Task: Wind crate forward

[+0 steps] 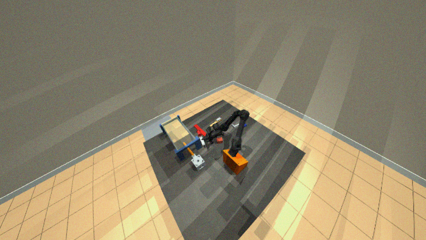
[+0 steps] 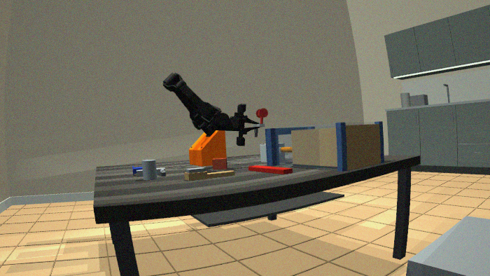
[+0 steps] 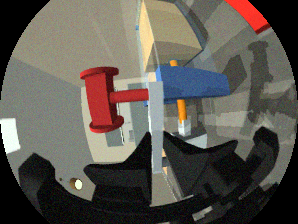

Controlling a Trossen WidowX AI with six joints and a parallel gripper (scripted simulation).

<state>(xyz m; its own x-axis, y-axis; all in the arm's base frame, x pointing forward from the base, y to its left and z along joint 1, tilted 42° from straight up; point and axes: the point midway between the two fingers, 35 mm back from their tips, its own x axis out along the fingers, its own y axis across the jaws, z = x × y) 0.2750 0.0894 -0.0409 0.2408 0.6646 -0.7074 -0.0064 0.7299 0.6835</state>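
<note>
Right now the grey winch is 13 cm behind my gripper tip, 12 cm to the left of it and 15 cm below it. Round my gripper tip: wooden-handled tool (24 cm ahead, 35 cm to the right, 16 cm below); clear-panelled cubby (29 cm ahead, 14 cm to the left, 6 cm below); flat red bar (26 cm ahead, 12 cm to the right, 17 cm below).
</note>
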